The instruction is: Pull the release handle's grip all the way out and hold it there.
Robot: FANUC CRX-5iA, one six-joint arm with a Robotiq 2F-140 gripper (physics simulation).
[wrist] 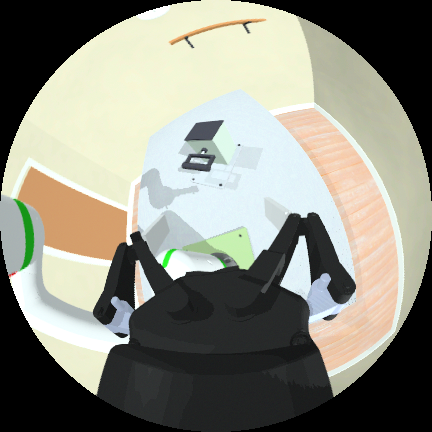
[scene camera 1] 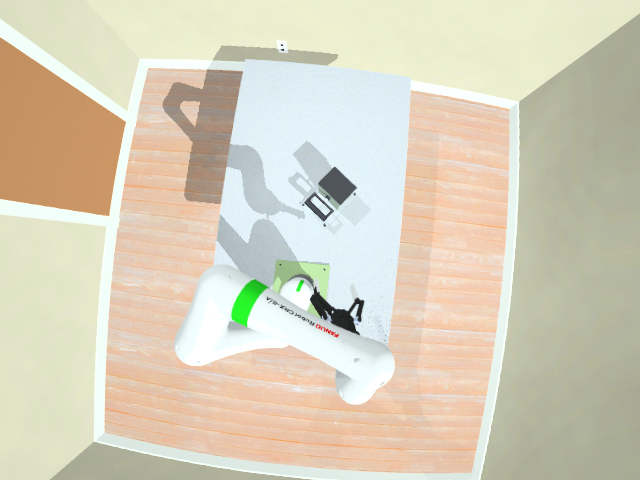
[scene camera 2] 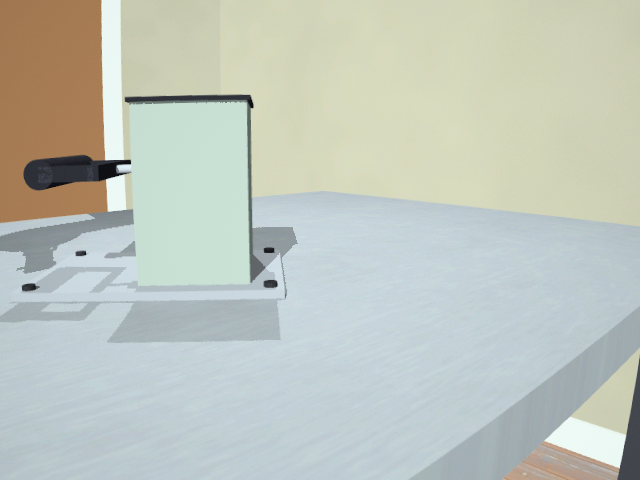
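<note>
The release handle's grip, a black rectangular frame, sticks out level from a pale green upright box with a dark lid. A short stretch of white rod shows between grip and box. The box stands on a thin bolted plate on the table. My gripper is open and empty, well away from the handle, near the robot's base at the table's near end. It does not show in scene camera 2.
The pale table carries the box and the arm's green base plate. The white arm bends across the near end. Walls surround the wooden floor; a wooden rail hangs on one wall.
</note>
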